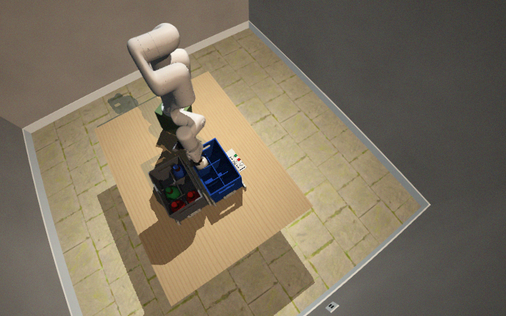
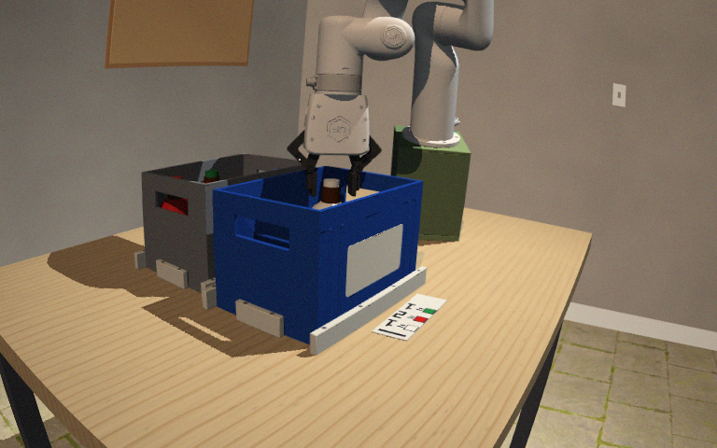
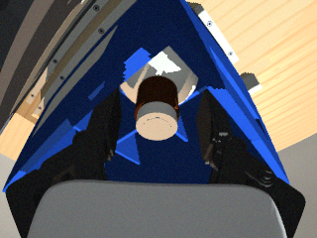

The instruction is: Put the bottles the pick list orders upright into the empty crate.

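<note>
The red bottle lies 170 mm ahead of my hand, 110 mm to the right of it and 70 mm below it. Also, from my hand: white-label bottle 70 mm below; then blue crate 80 mm ahead, 70 mm below, 50 mm to the left; then blue-label bottle 130 mm to the right, 70 mm below.
</note>
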